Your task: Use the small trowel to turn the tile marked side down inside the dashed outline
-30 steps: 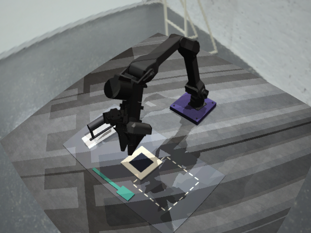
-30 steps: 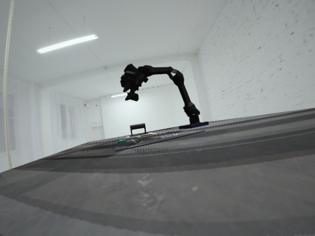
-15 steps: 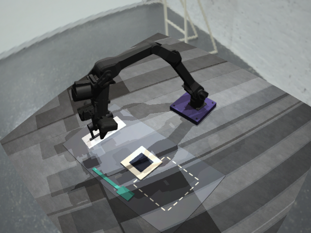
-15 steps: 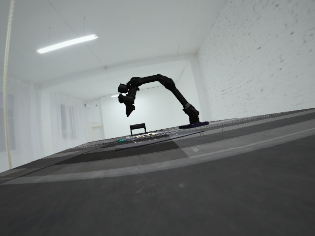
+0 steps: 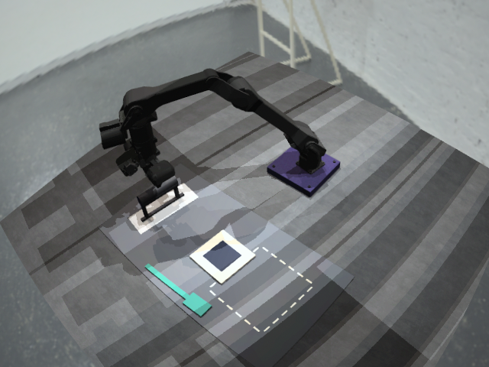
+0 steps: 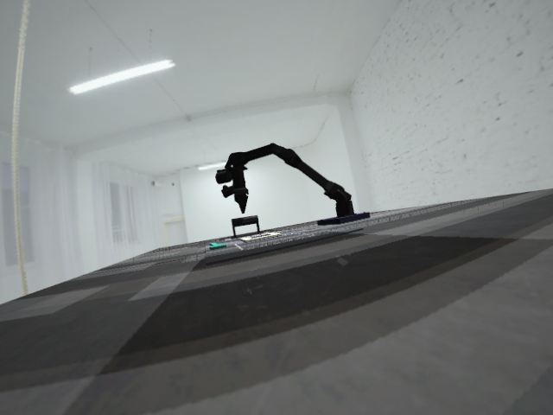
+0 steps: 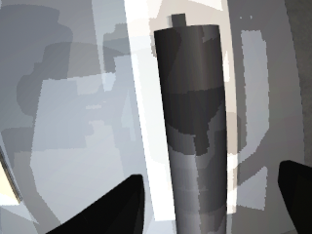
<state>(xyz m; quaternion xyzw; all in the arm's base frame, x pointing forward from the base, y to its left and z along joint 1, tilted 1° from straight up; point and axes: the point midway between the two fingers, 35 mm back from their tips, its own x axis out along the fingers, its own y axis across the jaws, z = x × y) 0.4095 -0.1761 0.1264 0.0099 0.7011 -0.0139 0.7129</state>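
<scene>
My gripper tip is 70 mm above the black-handled trowel and 20 mm short of it. Also, from my gripper tip: tile 250 mm to the left, 100 mm below, 30 mm behind; teal trowel 270 mm to the left, 120 mm ahead, 100 mm below; grey mat 230 mm to the left, 130 mm below, 10 mm behind.
</scene>
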